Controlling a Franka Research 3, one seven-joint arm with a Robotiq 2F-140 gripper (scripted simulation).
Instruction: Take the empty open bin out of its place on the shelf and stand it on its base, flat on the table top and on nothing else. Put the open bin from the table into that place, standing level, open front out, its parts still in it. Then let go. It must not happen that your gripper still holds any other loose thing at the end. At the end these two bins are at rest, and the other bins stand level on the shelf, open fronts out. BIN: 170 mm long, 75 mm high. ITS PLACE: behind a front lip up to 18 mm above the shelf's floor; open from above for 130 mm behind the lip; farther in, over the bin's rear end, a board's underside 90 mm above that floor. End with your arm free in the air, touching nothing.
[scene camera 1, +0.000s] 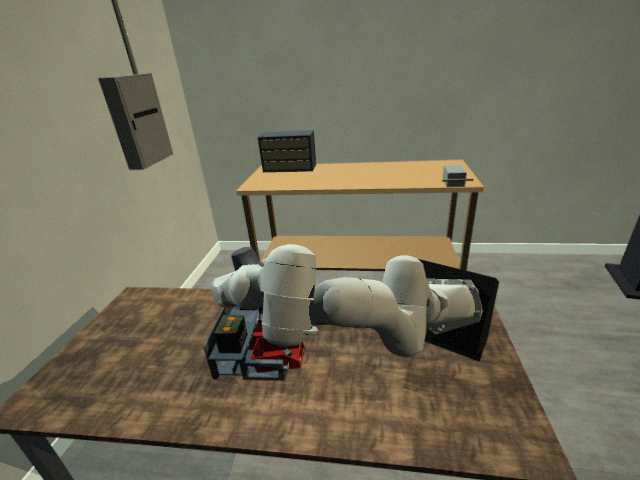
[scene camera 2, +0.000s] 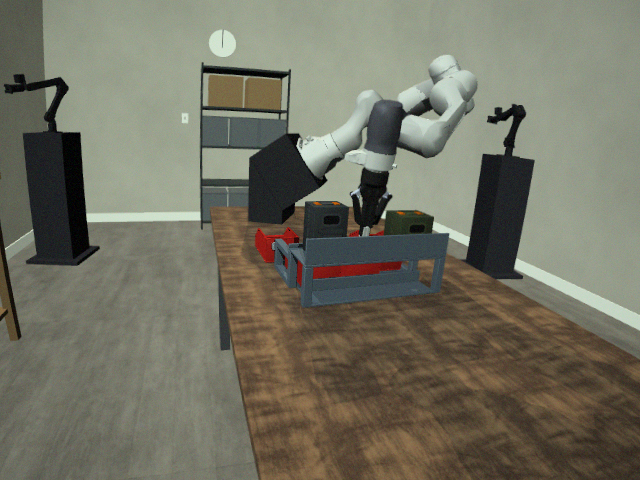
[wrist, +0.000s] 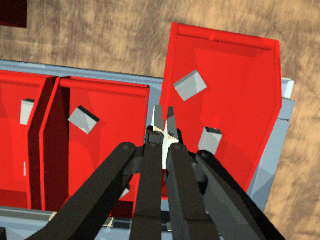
A green box shows in scene camera 1 and in scene camera 2; in the wrist view it is out of frame. The same spot on the green box: (scene camera 1: 230, 334) is (scene camera 2: 419, 211).
